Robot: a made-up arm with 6 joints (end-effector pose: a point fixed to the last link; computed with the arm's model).
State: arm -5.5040 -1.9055 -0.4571 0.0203 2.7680 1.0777
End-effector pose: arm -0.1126 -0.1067 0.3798 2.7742 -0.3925 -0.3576
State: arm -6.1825 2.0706 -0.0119 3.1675 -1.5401 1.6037
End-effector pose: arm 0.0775 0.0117 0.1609 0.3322 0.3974 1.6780
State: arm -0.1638 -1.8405 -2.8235 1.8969 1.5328 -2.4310
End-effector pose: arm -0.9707 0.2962 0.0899 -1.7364 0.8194 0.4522
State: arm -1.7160 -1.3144 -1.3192 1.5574 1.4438 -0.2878
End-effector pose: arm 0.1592 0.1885 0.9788 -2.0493 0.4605 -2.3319
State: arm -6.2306 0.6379 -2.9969 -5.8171 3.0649 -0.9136
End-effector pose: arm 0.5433 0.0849 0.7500 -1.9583 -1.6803 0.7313
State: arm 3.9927 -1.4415 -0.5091 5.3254 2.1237 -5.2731
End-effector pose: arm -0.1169 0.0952 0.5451 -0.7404 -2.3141 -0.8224
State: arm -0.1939 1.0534 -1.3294 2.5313 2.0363 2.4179
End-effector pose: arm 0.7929 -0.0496 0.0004 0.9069 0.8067 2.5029
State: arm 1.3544 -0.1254 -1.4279 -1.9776 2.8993 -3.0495
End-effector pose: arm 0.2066 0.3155 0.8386 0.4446 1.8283 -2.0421
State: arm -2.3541 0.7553 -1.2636 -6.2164 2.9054 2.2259
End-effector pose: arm -0.3287 -0.3438 0.2020 0.7008 0.8208 2.7520
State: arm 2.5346 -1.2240 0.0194 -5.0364 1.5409 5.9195
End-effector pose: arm -0.2047 -0.0222 0.3208 -0.6077 -2.2466 1.6395
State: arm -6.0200 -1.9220 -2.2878 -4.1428 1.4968 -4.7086
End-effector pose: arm -1.0090 -0.1523 0.2903 -1.4209 -1.4466 -0.2064
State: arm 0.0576 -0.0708 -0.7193 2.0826 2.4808 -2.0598
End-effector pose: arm 0.4514 0.1830 0.5423 -0.2496 -0.6896 -1.1255
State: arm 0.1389 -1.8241 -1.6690 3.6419 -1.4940 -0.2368
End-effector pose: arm -0.5294 0.0007 0.5408 -0.6209 1.0169 0.2328
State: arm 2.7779 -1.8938 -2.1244 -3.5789 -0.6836 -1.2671
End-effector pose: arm 0.7432 -0.2010 0.5392 0.0385 0.3807 1.1824
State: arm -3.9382 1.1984 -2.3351 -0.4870 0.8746 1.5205
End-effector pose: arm -0.7036 0.7454 0.1252 -2.3313 -1.4154 -0.4088
